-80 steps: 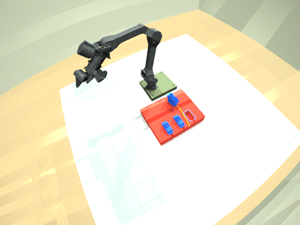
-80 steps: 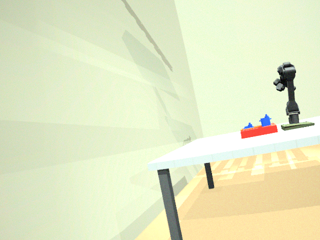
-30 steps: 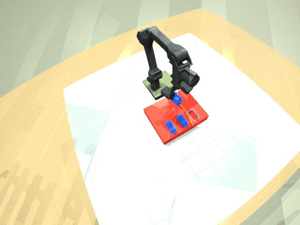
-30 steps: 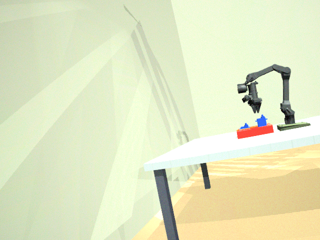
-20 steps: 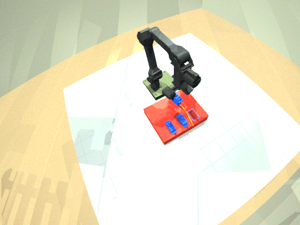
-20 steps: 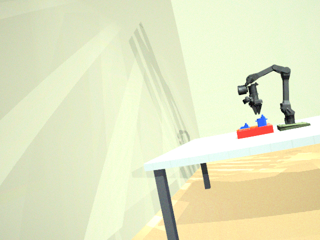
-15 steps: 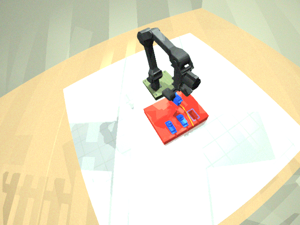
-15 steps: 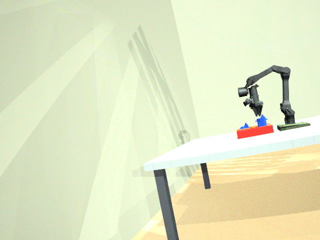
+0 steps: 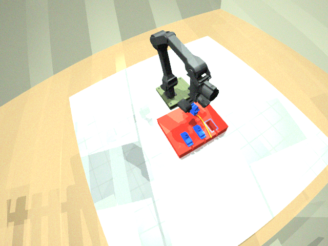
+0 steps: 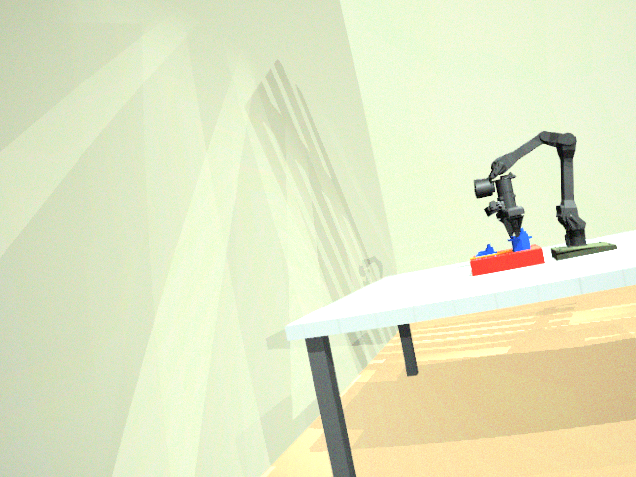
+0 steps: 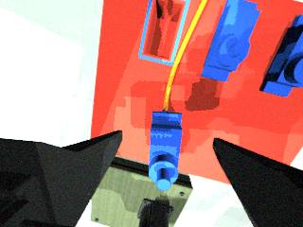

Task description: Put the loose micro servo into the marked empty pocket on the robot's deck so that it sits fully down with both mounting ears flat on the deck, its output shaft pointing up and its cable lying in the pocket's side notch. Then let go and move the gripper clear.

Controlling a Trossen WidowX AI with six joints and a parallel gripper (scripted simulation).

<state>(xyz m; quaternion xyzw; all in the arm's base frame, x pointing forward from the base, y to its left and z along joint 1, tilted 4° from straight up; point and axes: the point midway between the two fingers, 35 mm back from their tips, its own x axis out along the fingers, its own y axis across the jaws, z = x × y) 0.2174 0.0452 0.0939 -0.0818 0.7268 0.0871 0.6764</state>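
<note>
The red deck is 4 cm to the right of my gripper tip and 8 cm below it.
</note>
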